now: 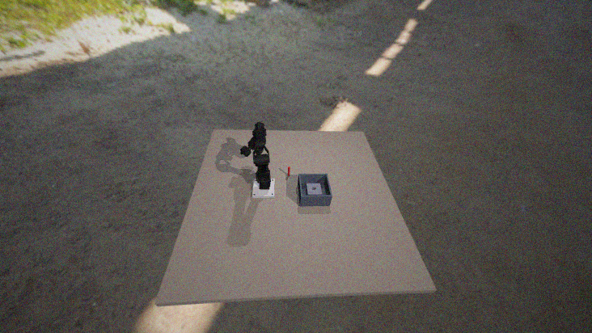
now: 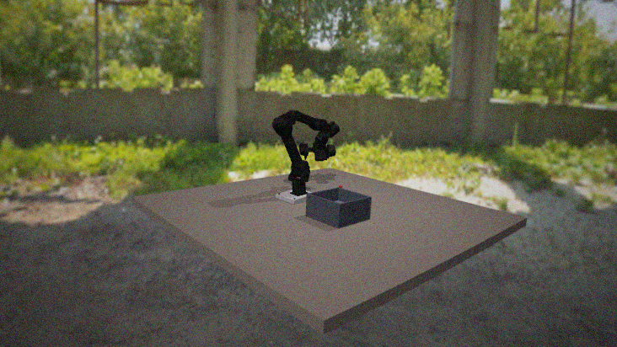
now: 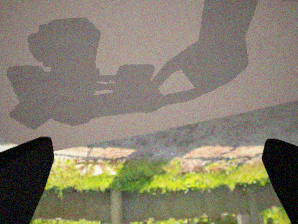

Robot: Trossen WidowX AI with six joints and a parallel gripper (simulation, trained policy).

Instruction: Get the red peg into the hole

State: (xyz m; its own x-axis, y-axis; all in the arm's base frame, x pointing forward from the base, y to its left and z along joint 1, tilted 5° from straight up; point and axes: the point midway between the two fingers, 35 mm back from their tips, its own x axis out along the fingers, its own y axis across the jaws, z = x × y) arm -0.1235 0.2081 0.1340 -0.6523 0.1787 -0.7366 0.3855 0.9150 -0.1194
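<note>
Right now the red peg is 310 mm ahead of my gripper tip, 110 mm below it and 80 mm to the right of it. Also, from my gripper tip: grey box (470 mm ahead, 250 mm to the right, 120 mm below); then plate (470 mm ahead, 250 mm to the right, 100 mm below).
</note>
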